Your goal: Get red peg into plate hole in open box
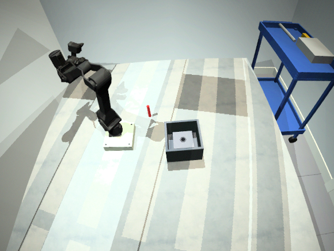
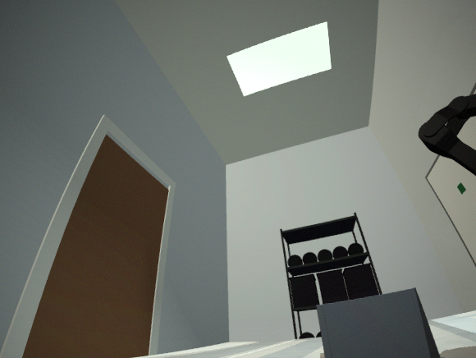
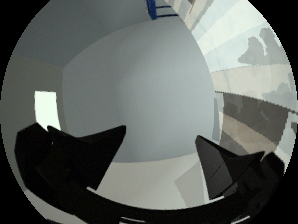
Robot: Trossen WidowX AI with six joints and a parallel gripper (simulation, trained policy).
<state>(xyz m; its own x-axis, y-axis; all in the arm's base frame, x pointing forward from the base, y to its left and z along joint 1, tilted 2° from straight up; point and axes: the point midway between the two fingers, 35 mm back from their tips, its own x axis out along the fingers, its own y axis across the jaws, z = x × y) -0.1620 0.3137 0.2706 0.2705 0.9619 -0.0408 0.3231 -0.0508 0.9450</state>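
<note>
The red peg lies 320 mm ahead of my gripper tip, 280 mm below it and 230 mm to the right of it. Also, from my gripper tip: dark box (470 mm ahead, 430 mm to the right, 300 mm below); then pale plate (470 mm ahead, 430 mm to the right, 280 mm below).
</note>
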